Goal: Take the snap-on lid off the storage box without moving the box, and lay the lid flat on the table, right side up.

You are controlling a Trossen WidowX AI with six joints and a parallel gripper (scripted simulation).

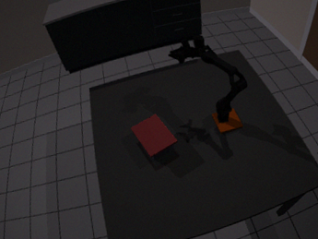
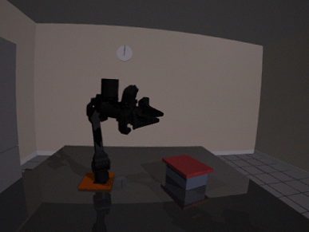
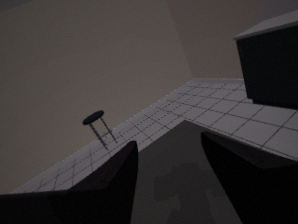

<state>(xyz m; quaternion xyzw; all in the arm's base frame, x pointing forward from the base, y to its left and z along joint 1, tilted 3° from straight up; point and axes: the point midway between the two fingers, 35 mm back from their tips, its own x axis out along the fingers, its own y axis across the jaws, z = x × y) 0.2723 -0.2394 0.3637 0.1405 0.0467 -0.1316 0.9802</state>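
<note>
The lid lies 35 cm to the left of my gripper tip, 30 cm below it and 16 cm ahead of it. The rest, counted from my gripper tip: grey-blue storage box (35 cm to the left, 34 cm below, 16 cm ahead).
</note>
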